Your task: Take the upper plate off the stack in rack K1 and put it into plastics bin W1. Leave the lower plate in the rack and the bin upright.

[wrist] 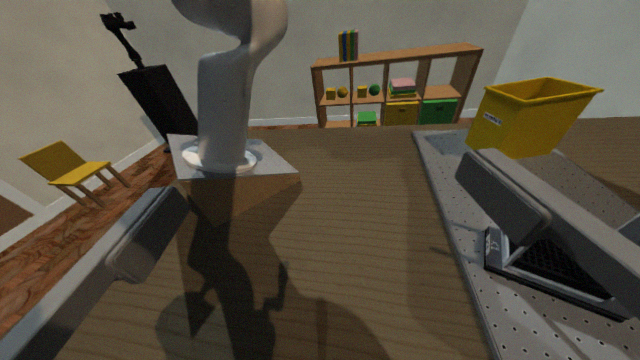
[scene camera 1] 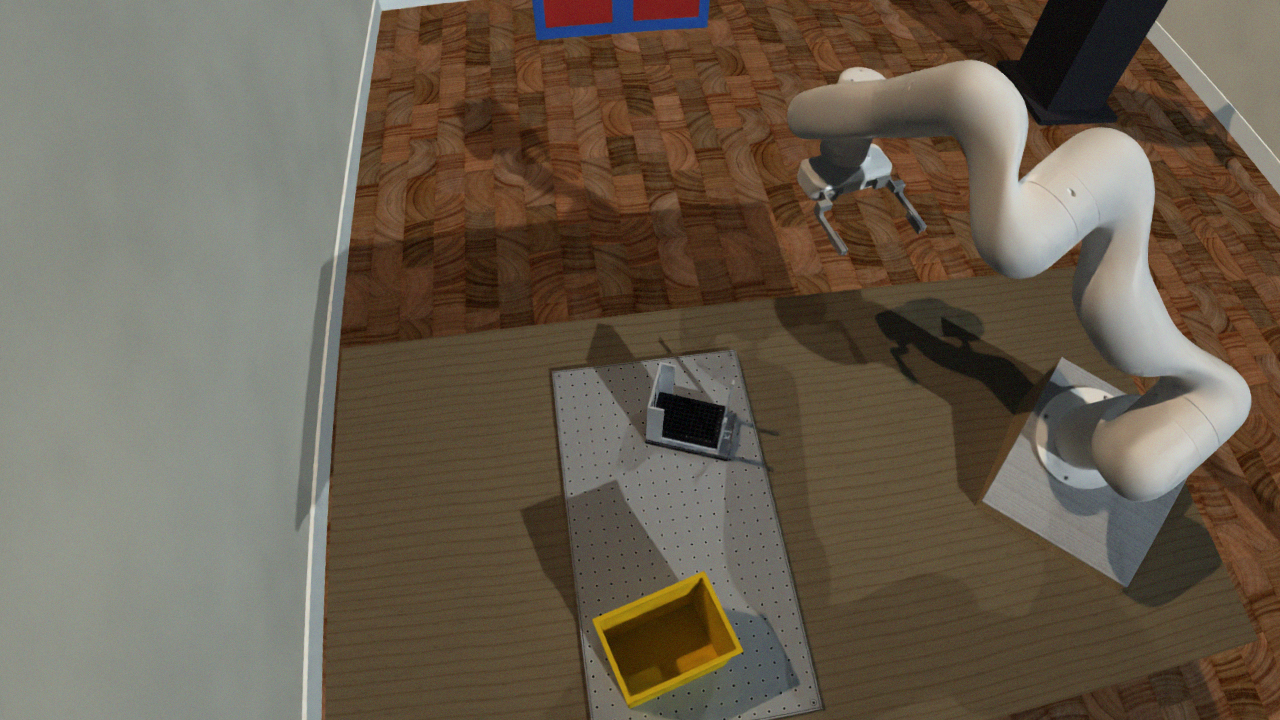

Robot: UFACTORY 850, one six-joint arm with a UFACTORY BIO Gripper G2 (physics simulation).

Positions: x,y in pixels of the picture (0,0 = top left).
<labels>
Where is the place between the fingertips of the gripper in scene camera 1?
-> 884,241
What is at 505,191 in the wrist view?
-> The gripper.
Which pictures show the yellow bin W1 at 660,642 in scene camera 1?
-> The wrist view and scene camera 1: all of them.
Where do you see a yellow bin W1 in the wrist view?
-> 528,118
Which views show the black well plate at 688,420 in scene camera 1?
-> The wrist view and scene camera 1: all of them.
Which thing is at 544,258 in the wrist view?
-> A black well plate.
</labels>
